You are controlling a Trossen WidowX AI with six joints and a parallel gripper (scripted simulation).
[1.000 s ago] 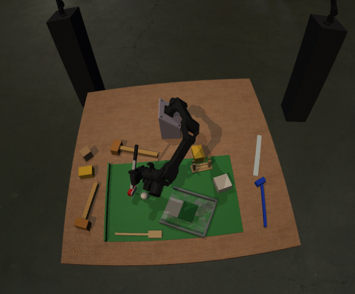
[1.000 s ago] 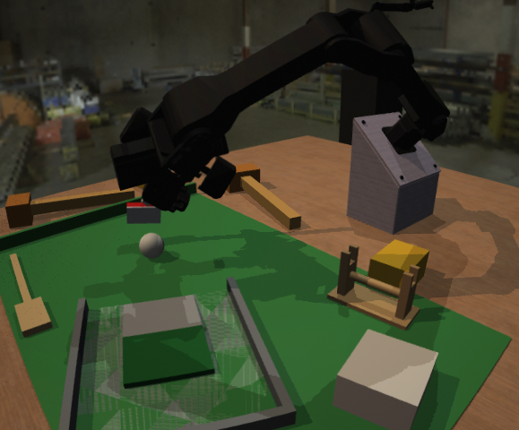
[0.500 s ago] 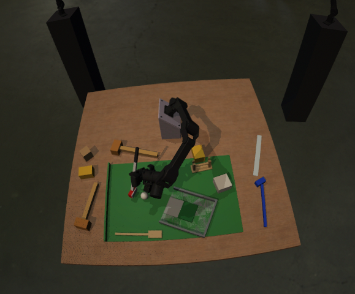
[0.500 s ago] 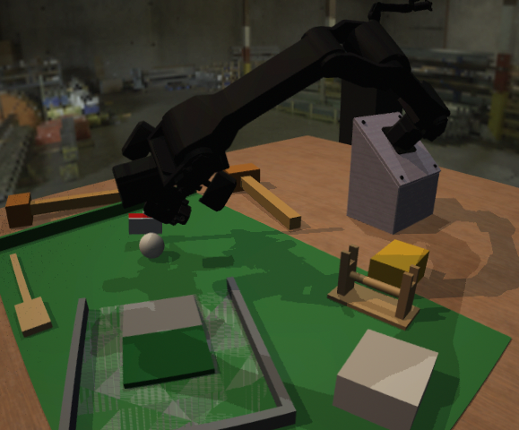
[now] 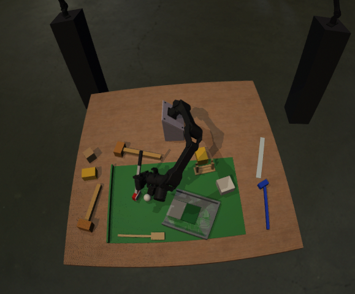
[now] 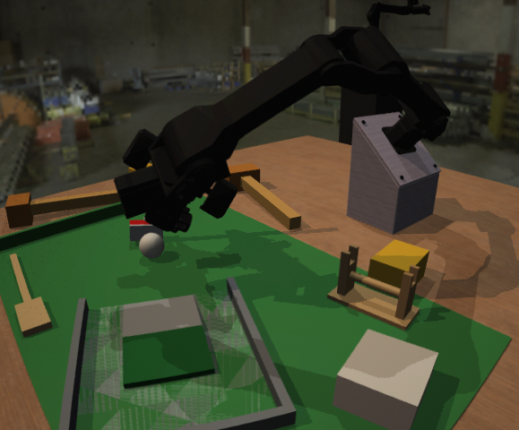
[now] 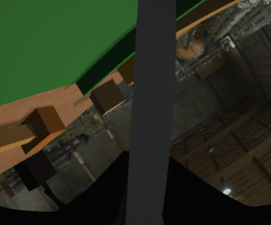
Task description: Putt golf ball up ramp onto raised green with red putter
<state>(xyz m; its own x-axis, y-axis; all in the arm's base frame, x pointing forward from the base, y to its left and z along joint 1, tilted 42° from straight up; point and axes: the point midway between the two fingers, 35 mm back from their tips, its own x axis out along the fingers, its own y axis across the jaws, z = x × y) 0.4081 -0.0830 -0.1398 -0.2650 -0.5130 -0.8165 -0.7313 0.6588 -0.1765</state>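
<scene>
Now: gripper tip 90 mm above the white golf ball, 80 mm short of it and 70 mm to the right of it. Round my gripper tip: red putter (30 mm to the left, 10 mm ahead); then wooden rack (380 mm to the left, 110 mm behind, 80 mm below); then blue putter (720 mm to the left, 110 mm ahead, 100 mm below).
</scene>
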